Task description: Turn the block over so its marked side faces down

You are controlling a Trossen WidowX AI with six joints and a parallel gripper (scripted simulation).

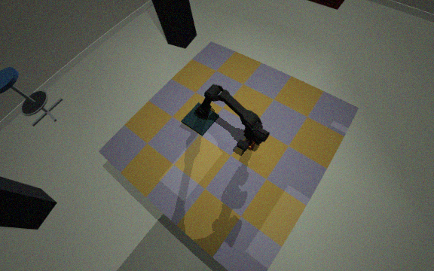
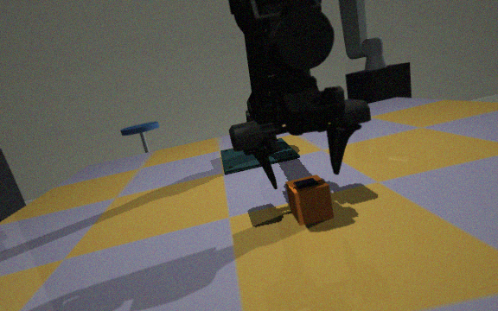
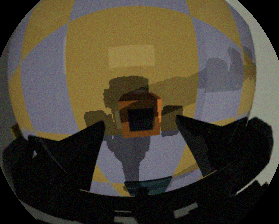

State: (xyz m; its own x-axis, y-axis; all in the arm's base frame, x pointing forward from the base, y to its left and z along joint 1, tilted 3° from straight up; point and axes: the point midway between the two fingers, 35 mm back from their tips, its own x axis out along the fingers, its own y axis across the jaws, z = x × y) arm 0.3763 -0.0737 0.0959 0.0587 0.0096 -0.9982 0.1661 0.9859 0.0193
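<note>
Now: the orange block 2 cm below my gripper tip.
</note>
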